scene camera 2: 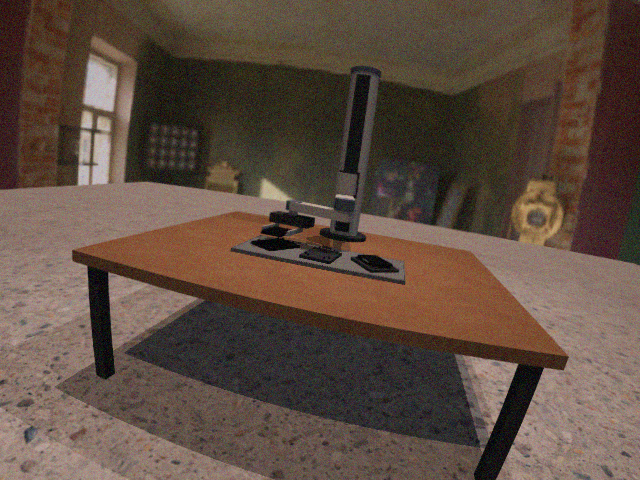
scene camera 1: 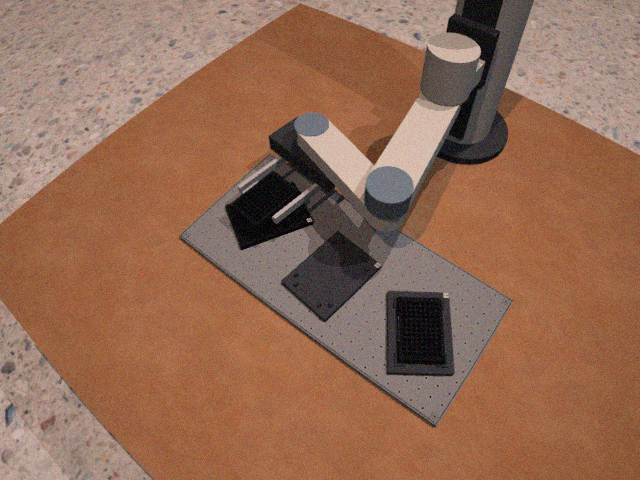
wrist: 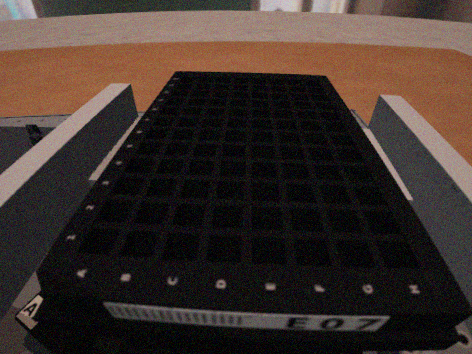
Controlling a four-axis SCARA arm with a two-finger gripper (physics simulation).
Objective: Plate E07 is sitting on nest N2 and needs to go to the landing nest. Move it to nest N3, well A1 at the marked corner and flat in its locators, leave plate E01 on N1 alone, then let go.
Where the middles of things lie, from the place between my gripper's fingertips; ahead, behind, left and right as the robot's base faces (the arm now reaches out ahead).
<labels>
Right now my hand is 200 mm to the right of the dark nest (scene camera 1: 331, 275), 50 mm above it and 10 mm short of it.
</labels>
